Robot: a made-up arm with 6 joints.
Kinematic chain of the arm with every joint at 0, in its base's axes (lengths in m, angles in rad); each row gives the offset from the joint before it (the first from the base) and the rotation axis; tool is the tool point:
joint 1: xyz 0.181 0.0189 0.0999 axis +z
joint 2: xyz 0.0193 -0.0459 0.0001 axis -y
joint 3: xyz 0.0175 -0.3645 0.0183 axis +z
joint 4: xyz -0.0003 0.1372 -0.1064 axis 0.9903 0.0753 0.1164
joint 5: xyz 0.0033 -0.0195 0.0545 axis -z
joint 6: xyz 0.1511 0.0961 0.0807 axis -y
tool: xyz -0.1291 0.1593 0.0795
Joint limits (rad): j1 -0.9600..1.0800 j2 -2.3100..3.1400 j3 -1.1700..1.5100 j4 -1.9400..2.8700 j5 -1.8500..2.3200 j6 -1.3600..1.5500
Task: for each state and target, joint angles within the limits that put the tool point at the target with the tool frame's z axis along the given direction. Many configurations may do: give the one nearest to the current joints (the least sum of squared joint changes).
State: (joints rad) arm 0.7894 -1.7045 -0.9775 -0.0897 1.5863 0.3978
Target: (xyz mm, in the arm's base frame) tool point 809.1 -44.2 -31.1 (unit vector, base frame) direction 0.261 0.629 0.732
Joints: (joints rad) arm 1.0772 -0.8431 -1.1696 0.4250 1.2339 0.3848
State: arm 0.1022 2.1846 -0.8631 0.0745 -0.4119 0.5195
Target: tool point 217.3 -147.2 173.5 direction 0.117 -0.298 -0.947
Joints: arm -0.9600 2.7864 -0.1308 -0.5584 -0.8141 0.9337
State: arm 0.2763 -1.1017 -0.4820 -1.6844 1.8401 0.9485
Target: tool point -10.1 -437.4 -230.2 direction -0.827 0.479 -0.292
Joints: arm -0.2776 -1.5837 -0.8978 -1.7733 1.3307 0.9914
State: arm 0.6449 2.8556 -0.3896 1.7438 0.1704 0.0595
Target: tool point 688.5 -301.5 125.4 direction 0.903 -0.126 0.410
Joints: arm 1.0800 2.6995 -0.4570 2.1229 0.1808 -0.0425
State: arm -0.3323 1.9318 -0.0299 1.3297 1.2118 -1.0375
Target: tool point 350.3 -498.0 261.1 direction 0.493 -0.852 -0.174
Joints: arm -0.6763 1.3647 0.4109 1.9752 1.9339 -0.9015
